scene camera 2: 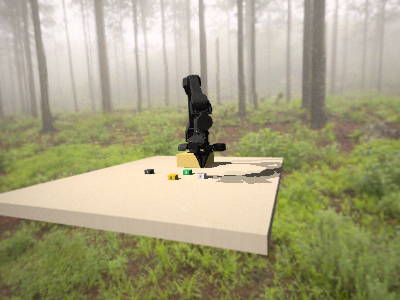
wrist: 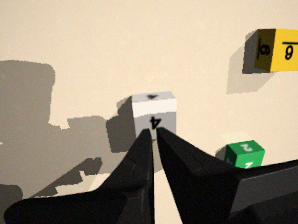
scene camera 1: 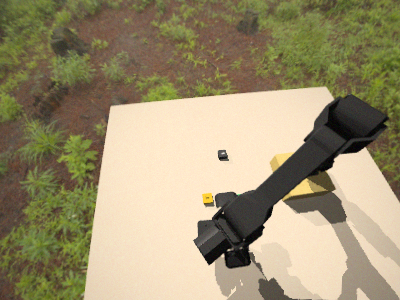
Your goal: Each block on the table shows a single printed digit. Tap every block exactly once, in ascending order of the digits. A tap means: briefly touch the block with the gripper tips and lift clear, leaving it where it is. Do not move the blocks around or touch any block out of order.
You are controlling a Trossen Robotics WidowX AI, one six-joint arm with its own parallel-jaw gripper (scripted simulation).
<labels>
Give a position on a white block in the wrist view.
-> At 151,110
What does the gripper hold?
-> Nothing.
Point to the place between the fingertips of the gripper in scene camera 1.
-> At 227,229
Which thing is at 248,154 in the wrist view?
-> A green block.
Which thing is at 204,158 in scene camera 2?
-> The gripper.
</labels>
